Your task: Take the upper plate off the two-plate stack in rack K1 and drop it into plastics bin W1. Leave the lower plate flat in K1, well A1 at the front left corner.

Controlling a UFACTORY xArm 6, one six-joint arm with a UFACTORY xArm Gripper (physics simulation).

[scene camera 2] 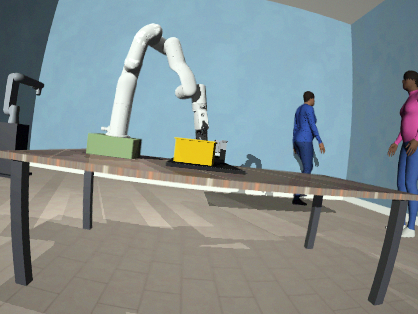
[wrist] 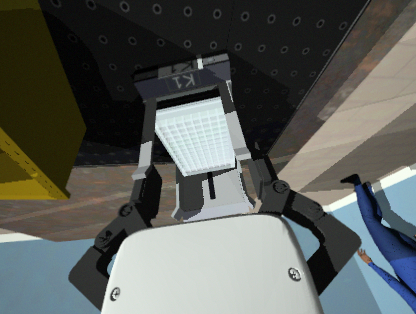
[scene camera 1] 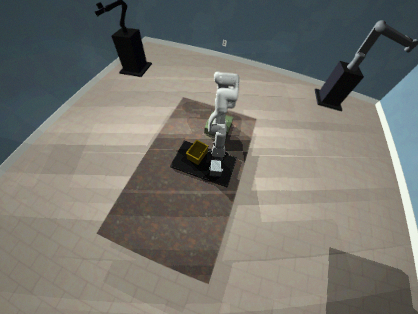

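Where they show: gripper, fingertip midpoint: (wrist: 201,162) (scene camera 1: 217,159); arm's base, origin of the base link: (scene camera 2: 117,136) (scene camera 1: 219,122).
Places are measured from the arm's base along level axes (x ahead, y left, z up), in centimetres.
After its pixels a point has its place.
The upper plate (wrist: 197,137) {z -2.9, x 44.5, y 6.3 cm} (scene camera 1: 215,166) {z -3.6, x 46.1, y 6.2 cm} is a pale, gridded rectangle lying in rack K1 (wrist: 162,86) {z -5.8, x 39.5, y 3.2 cm}, a grey holder with side arms and a "K1" label. The lower plate cannot be told apart beneath it. Bin W1 (scene camera 1: 197,151) {z -7.4, x 33.3, y -13.1 cm} (scene camera 2: 194,151) {z -3.0, x 35.8, y -17.9 cm} is yellow and open-topped; it stands beside the rack, and part of it shows at the left of the wrist view (wrist: 45,85) {z -4.3, x 37.5, y -6.1 cm}. My gripper (wrist: 201,162) {z 1.8, x 42.3, y 6.3 cm} is open, with its fingers on either side of the rack's near end in that view. Whether they touch the rack or plate is unclear. In scene camera 2, the bin partly hides the rack.
Bin and rack stand on a black perforated board (scene camera 1: 181,166) {z -8.1, x 51.5, y -22.5 cm} (scene camera 2: 232,170) {z -8.3, x 48.9, y -31.6 cm} on the brown table (scene camera 1: 165,215) {z -9.3, x 94.3, y -21.7 cm} (scene camera 2: 310,184) {z -9.3, x 72.3, y -51.3 cm}. The green arm base (scene camera 2: 112,146) {z -4.8, x -0.1, y -11.9 cm} is behind them. A person in blue (scene camera 2: 306,125) and one in pink (scene camera 2: 410,117) stand beyond the table.
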